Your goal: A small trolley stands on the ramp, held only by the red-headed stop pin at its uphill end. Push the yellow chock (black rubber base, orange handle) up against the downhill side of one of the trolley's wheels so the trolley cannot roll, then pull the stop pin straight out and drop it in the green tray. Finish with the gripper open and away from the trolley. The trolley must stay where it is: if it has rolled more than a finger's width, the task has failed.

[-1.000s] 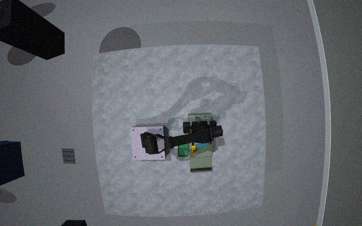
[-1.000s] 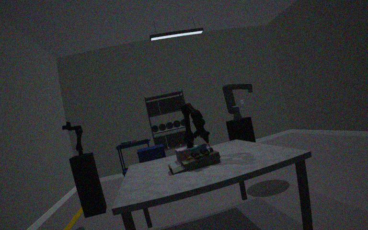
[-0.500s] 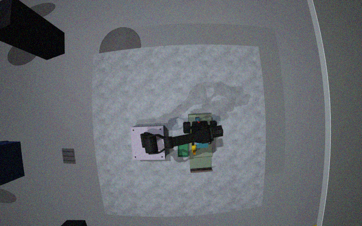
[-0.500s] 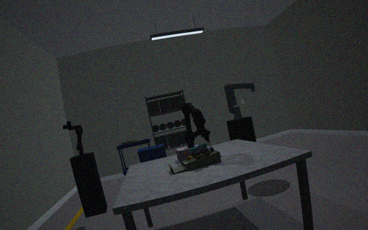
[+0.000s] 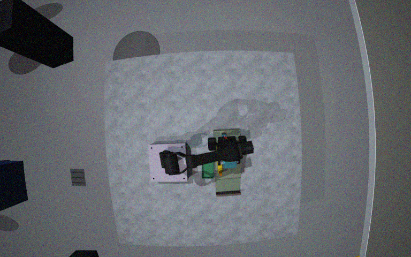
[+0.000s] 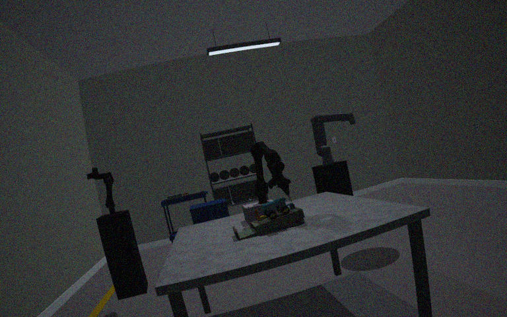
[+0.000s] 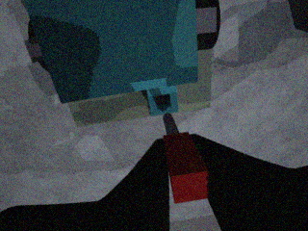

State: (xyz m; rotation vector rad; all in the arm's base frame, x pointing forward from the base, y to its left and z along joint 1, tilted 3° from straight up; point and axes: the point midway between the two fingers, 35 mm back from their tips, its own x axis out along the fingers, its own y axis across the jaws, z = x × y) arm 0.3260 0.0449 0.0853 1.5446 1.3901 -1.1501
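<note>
Now: gripper tip 170 mm to the left of the green tray, 170 mm above it and 120 mm past it. Also, from my gripper tip: trolley 100 mm to the right, 60 mm below, 10 mm ahead; then yellow chock 170 mm to the right, 90 mm below, 50 mm behind; then red-headed stop pin right at my gripper tip.
</note>
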